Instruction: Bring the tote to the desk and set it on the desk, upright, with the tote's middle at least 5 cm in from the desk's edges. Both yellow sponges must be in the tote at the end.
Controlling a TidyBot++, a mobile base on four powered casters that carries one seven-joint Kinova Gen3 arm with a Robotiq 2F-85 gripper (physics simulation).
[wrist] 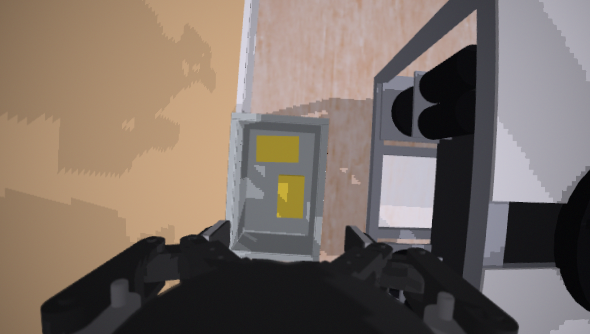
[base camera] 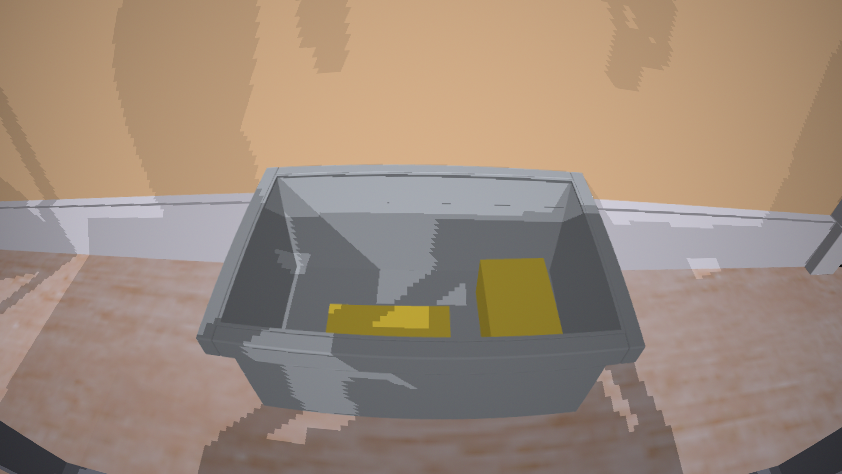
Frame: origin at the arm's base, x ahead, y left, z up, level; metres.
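Seen in the pictures: gripper, fingertip midpoint: (wrist: pixel 287 236).
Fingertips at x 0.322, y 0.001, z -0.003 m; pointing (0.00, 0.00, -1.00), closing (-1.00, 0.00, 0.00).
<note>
Offsets run from my fingertips to a thing's top centre. Level surfaces: height alone.
A grey tote {0.031 m ahead, 0.001 m left, 0.273 m down} (base camera: pixel 418 385) (wrist: pixel 322 185) stands upright on the floor, close along the wall. Two yellow sponges lie inside it. In the base camera view one sponge {0.036 m ahead, 0.084 m right, 0.345 m down} (base camera: pixel 519 297) is at the right and the other sponge {0.000 m ahead, 0.028 m left, 0.345 m down} (base camera: pixel 406 319) lies near the front wall of the tote. In the wrist view they show as the upper sponge (wrist: pixel 277 149) and the lower sponge (wrist: pixel 291 197). My gripper (wrist: pixel 287 236) is open and empty, above the tote, with its fingertips on either side of the tote's lower end in the wrist view. The desk does not show in either view.
A tan wall (base camera: pixel 424 105) (wrist: pixel 150 200) with a white baseboard (base camera: pixel 147 226) (wrist: pixel 246 65) rises behind the tote. The wooden floor {0.393 m down} (base camera: pixel 707 353) (wrist: pixel 310 55) lies around it. My base's grey frame (wrist: pixel 372 185) is at the right in the wrist view, a short gap from the tote.
</note>
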